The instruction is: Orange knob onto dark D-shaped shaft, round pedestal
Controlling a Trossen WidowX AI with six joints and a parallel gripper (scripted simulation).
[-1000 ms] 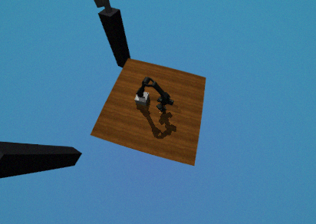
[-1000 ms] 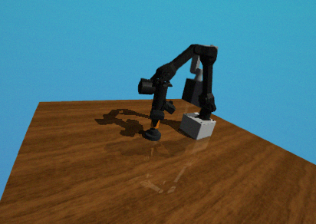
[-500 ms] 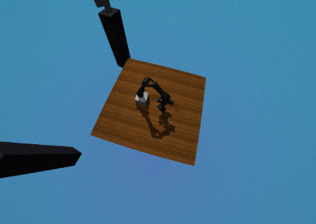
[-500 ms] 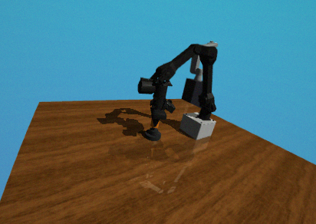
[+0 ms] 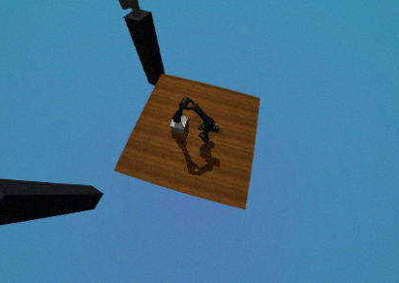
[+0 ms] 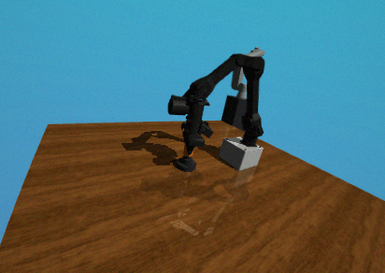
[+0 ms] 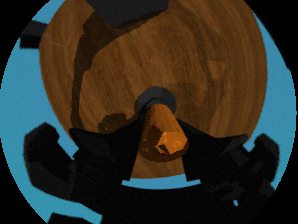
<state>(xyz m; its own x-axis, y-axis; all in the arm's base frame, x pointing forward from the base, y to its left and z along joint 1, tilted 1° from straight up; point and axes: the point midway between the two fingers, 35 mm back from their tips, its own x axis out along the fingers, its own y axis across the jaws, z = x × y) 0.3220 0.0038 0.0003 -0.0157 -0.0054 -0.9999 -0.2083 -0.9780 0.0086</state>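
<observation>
Right now the orange knob is 20 mm above my gripper tip. Round my gripper tip: round dark pedestal: 40 mm below.
</observation>
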